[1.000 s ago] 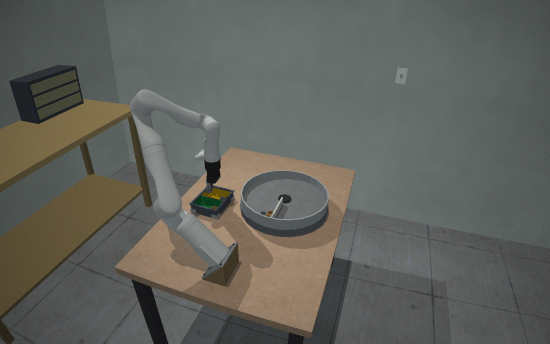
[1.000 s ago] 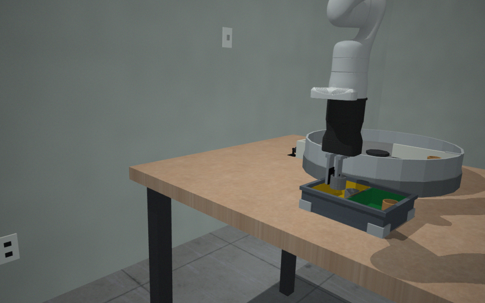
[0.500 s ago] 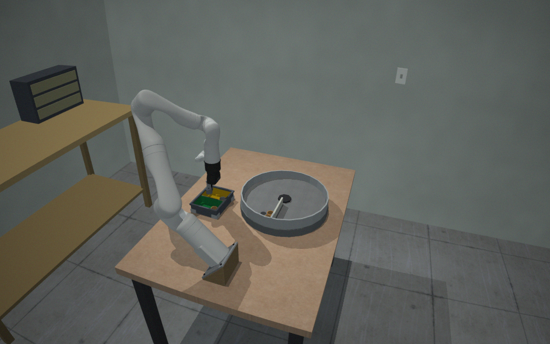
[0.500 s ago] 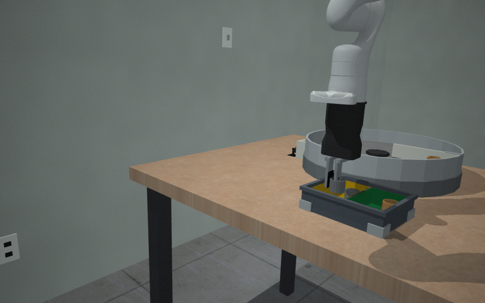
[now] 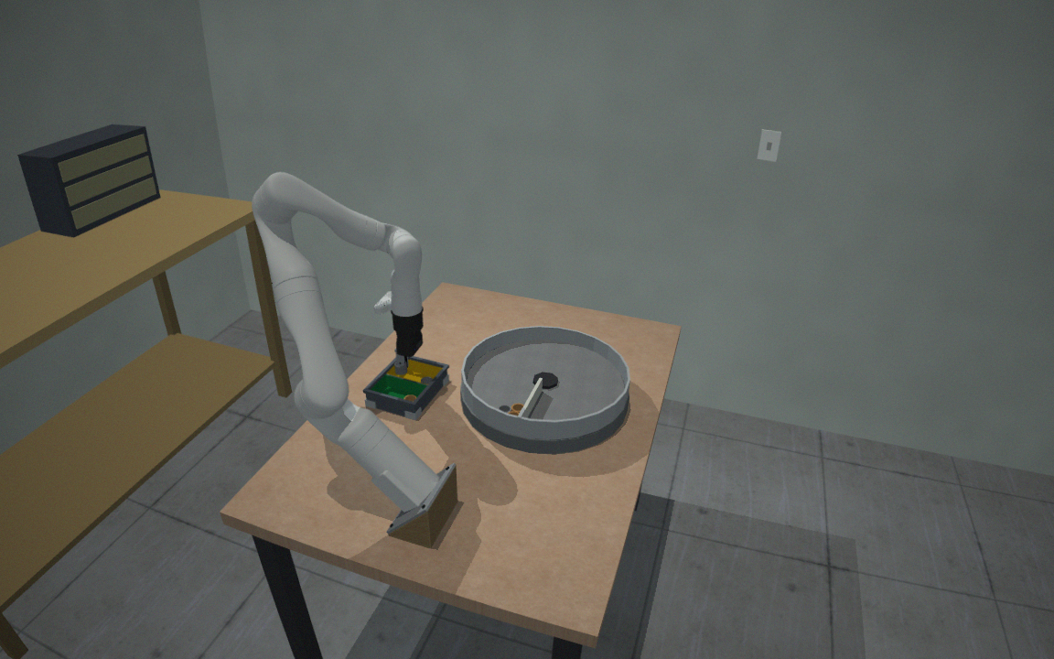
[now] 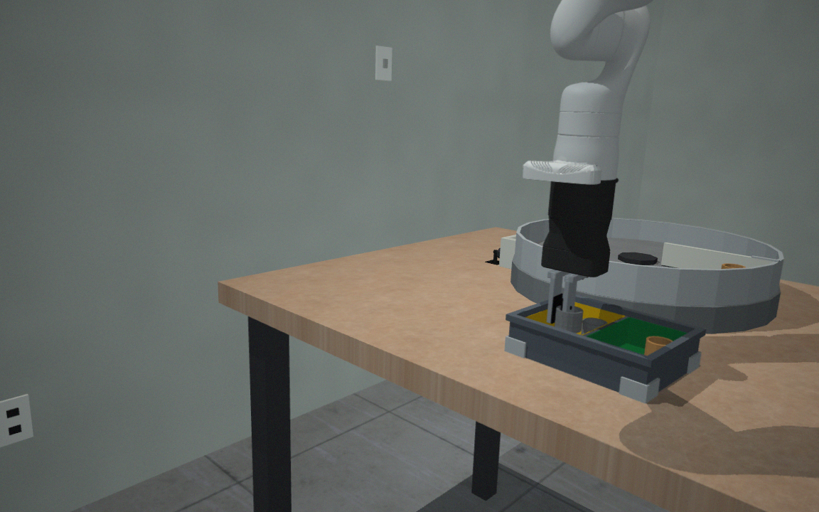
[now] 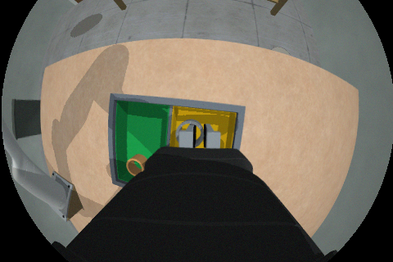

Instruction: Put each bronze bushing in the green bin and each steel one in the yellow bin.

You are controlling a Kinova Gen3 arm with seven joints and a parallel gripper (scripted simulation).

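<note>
My hand is 40 mm past the bin tray, 40 mm to the left of it and 40 mm above it. Also, from my hand: grey turntable (110 mm ahead, 360 mm to the right, 10 mm below).
</note>
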